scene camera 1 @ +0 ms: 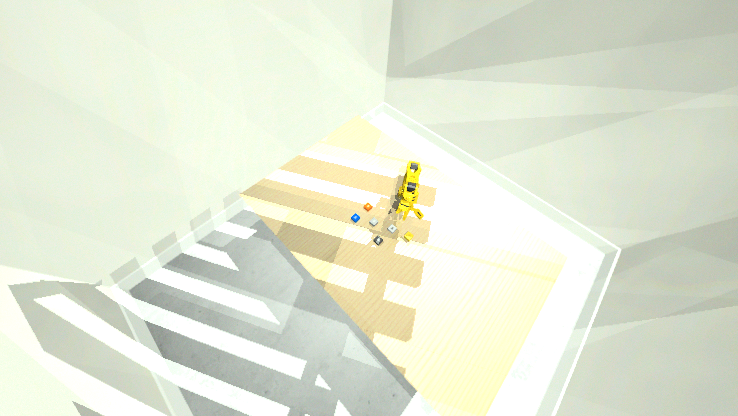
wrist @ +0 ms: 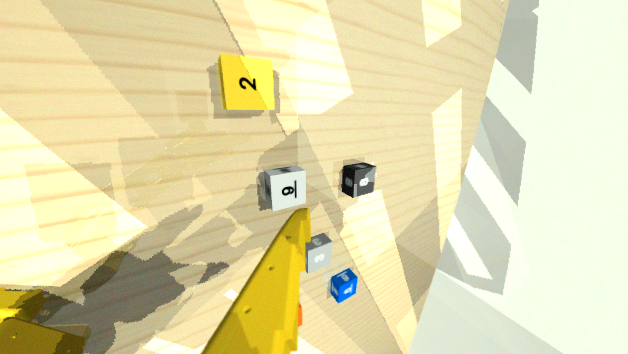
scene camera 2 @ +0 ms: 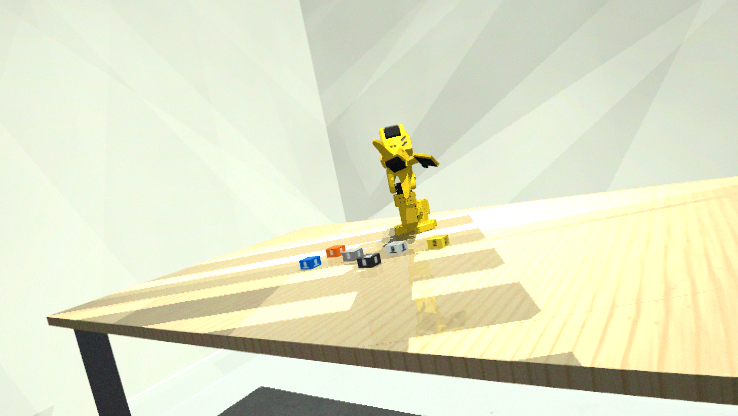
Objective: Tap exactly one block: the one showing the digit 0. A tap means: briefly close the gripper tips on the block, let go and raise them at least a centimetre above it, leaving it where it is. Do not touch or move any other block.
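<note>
The black block point(scene camera 1: 378, 240) point(scene camera 2: 368, 260) point(wrist: 358, 180) shows a rounded white digit, 0 or 8; I cannot tell which. The orange block point(scene camera 1: 367, 206) point(scene camera 2: 335, 251) point(wrist: 300, 315) is mostly hidden in the wrist view, and its digit is unclear. The white block point(scene camera 1: 392, 228) point(scene camera 2: 396, 248) point(wrist: 286, 189) shows an underlined 9. My gripper point(scene camera 1: 412, 216) point(scene camera 2: 421, 179) is fully open, high above the table, on the arm-base side of the white block. Its fixed jaw point(wrist: 270, 285) points just below the white block in the wrist view; the moving jaw is out of that picture.
The yellow block point(scene camera 1: 408, 236) point(scene camera 2: 437, 241) point(wrist: 247, 82) shows 2. The silver block point(scene camera 1: 373, 221) point(scene camera 2: 352, 254) point(wrist: 319, 253) shows 3 and lies between white and blue. The blue block point(scene camera 1: 355, 218) point(scene camera 2: 310, 263) point(wrist: 344, 285) lies at the outer side. All rest on the wooden table point(scene camera 2: 258, 320).
</note>
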